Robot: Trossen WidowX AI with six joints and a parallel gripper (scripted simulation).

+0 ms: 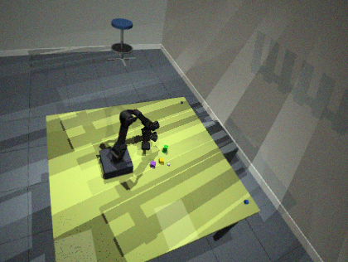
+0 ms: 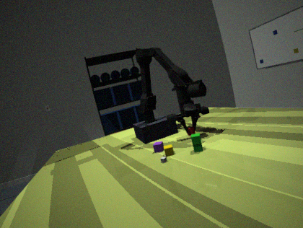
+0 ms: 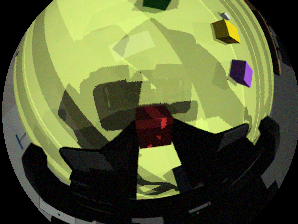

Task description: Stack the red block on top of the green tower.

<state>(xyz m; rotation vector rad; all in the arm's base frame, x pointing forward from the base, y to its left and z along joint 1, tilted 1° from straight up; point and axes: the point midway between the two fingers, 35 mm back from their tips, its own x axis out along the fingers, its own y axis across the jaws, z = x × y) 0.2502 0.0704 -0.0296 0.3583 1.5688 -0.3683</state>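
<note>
Now: gripper tip 170 mm to the left of the yellow block, 60 mm short of it and 10 mm above it. Round my gripper tip: purple block (170 mm to the right, 10 mm below, 10 mm behind); then red block (10 mm above); then tiny white block (220 mm to the right, 100 mm ahead, 20 mm below).
</note>
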